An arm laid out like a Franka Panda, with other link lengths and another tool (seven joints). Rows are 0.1 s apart.
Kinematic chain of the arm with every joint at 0, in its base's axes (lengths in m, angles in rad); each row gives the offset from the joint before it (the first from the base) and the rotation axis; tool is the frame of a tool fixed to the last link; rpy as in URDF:
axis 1: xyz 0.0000 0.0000 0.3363 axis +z
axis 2: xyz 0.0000 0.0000 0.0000 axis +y
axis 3: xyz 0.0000 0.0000 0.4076 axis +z
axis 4: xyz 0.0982 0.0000 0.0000 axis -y
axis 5: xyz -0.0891 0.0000 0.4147 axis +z
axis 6: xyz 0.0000 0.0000 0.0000 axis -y
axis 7: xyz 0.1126 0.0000 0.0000 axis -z
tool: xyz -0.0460 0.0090 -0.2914 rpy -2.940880 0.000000 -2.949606
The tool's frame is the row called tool.
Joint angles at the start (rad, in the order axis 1, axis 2, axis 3, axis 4, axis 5, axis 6, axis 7):
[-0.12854, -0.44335, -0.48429, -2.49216, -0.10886, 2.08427, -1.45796]
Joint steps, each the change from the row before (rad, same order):
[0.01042, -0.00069, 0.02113, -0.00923, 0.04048, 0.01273, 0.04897]
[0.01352, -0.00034, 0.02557, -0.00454, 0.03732, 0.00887, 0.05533]
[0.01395, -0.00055, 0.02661, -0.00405, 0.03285, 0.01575, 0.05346]
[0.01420, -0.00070, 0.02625, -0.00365, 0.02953, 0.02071, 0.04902]
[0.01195, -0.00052, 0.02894, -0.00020, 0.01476, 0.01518, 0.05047]
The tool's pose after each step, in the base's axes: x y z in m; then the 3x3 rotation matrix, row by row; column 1 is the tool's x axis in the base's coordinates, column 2 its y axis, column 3 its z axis. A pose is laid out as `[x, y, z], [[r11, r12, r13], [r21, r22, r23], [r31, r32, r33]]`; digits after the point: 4 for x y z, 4 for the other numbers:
[0.3410, -0.2698, 0.3182], [[-0.4546, -0.8567, 0.2437], [-0.8806, 0.4733, 0.0210], [-0.1334, -0.2051, -0.9696]]
[0.3525, -0.2482, 0.3192], [[-0.4856, -0.8366, 0.2536], [-0.8602, 0.5090, 0.0321], [-0.1559, -0.2026, -0.9668]]
[0.3651, -0.2276, 0.3213], [[-0.5114, -0.8167, 0.2672], [-0.8414, 0.5391, 0.0376], [-0.1748, -0.2056, -0.9629]]
[0.3780, -0.2083, 0.3240], [[-0.5318, -0.7978, 0.2840], [-0.8248, 0.5640, 0.0401], [-0.1922, -0.2129, -0.9580]]
[0.3890, -0.1911, 0.3280], [[-0.5476, -0.7834, 0.2938], [-0.8131, 0.5811, 0.0339], [-0.1973, -0.2204, -0.9553]]

